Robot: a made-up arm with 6 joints. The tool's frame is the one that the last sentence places.
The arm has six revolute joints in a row. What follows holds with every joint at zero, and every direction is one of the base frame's. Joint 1 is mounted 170 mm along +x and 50 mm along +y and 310 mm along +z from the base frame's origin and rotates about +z. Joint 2 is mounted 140 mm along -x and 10 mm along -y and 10 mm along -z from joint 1 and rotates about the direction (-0.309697, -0.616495, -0.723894). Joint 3 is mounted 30 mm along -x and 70 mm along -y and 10 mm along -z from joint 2 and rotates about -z. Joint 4 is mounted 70 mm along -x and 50 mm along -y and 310 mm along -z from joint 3 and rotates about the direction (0.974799, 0.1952, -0.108). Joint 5 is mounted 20 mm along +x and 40 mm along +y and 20 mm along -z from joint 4 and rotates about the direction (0.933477, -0.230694, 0.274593). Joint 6 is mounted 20 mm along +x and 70 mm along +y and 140 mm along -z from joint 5 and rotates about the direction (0.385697, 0.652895, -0.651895). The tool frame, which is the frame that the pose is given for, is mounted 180 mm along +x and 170 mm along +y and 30 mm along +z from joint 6; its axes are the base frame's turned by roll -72.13, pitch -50.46 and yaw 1.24 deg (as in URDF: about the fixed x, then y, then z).
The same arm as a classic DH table. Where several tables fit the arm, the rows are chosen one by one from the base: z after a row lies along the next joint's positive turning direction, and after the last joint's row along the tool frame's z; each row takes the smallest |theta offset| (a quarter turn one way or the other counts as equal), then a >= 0, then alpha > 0; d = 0 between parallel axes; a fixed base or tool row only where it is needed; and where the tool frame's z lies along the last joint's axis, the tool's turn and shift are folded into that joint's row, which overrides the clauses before.
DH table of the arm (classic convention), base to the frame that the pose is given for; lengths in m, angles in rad. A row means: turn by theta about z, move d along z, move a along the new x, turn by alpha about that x. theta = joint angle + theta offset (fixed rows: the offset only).
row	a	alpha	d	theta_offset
base (fixed)	0.1772	0.0000	0.0000	0.2861
joint 1	-0.1206	2.3802	0.3753	-0.7516
joint 2	0.0046	0.7614	0.2142	0.0000
joint 3	0.0353	1.4626	0.2488	0.9076
joint 4	-0.0110	0.5822	0.0076	0.8401
joint 5	0.0484	-1.5404	-0.1087	-0.0653
joint 6	-0.1801	-1.1687	0.2802	1.1007
tool (fixed)	0.0000	0.0000	0.0679	2.8684

